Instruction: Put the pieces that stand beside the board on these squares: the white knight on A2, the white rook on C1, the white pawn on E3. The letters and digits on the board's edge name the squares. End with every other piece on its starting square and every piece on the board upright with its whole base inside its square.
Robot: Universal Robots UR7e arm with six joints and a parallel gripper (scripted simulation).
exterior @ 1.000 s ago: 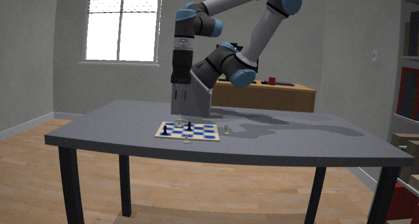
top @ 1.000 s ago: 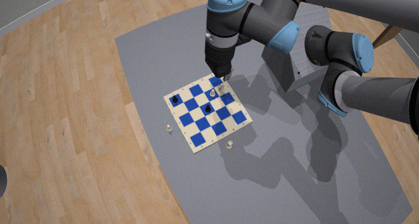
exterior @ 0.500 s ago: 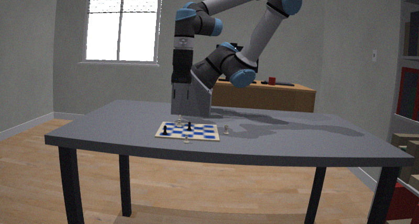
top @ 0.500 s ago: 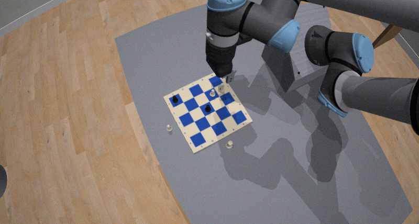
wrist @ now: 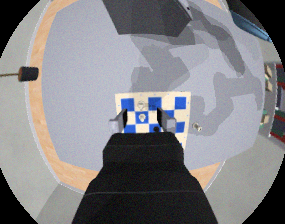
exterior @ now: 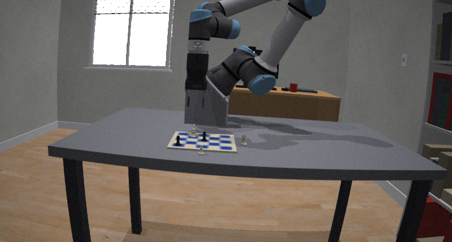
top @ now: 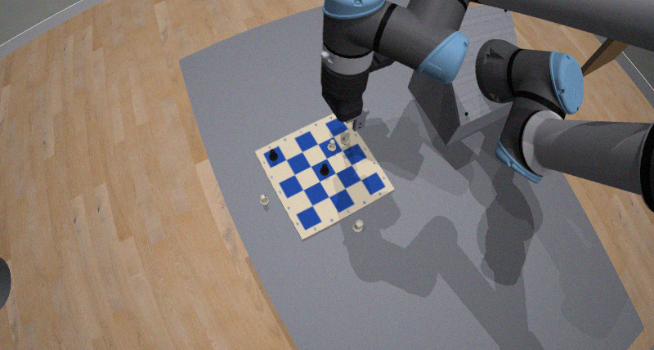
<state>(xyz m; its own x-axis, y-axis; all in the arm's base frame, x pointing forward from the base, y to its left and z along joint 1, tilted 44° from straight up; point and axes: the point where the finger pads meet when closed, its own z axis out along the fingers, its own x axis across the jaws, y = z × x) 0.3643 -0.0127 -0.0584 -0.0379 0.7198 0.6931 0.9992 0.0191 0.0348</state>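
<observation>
The white rook lies 7 cm ahead of my hand, 18 cm to the left of it and 11 cm below it. The rest, counted from my hand: chessboard: 7 cm ahead, 4 cm to the left, 12 cm below; white knight: 11 cm below.
</observation>
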